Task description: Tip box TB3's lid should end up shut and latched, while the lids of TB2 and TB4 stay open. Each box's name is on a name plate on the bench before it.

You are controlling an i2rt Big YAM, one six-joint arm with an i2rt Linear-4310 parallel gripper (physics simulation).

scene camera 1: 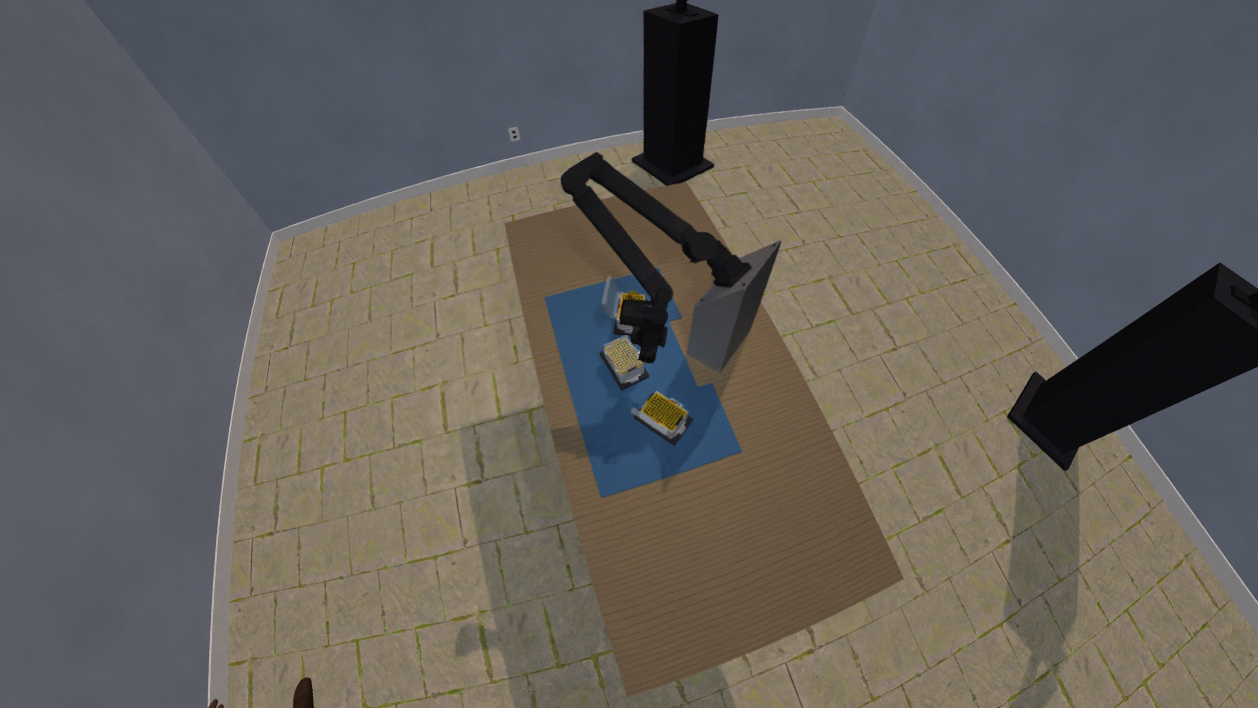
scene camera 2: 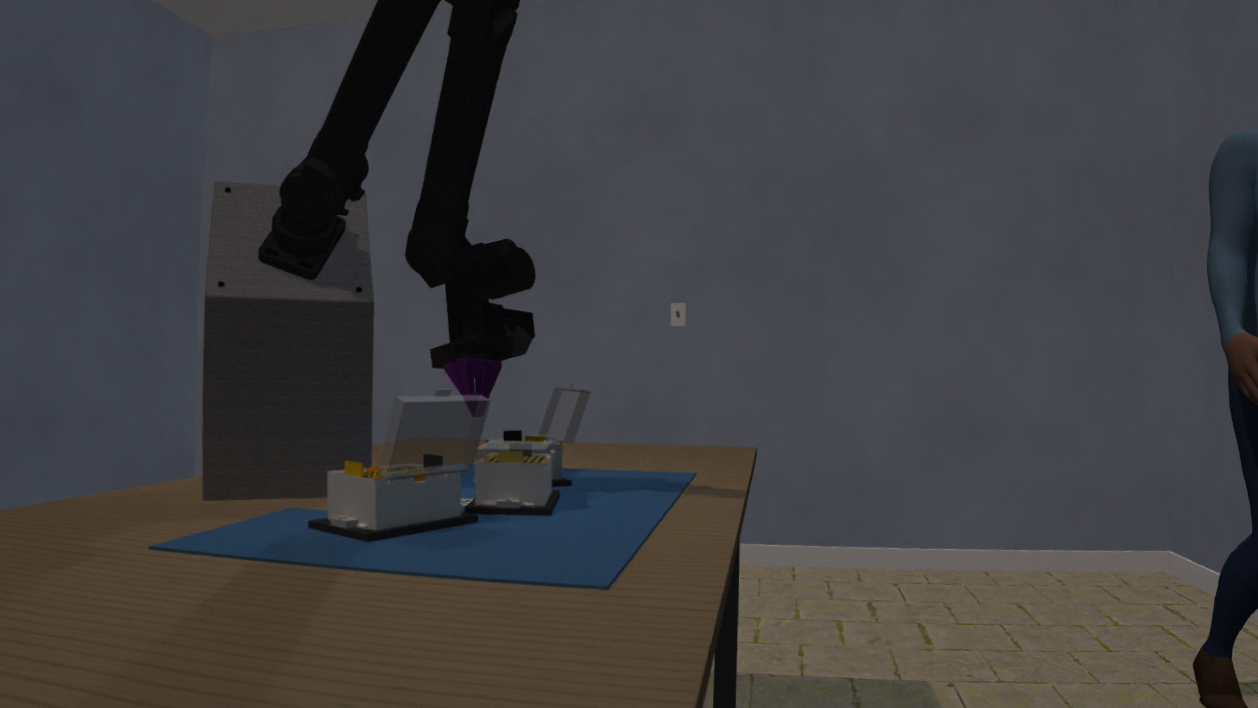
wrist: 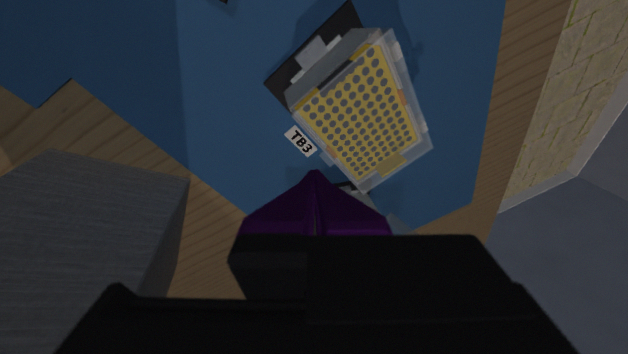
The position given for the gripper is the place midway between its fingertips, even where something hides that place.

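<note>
The gripper [wrist: 314, 177] can be seen, and so can a blue mat [wrist: 194, 85].
</note>
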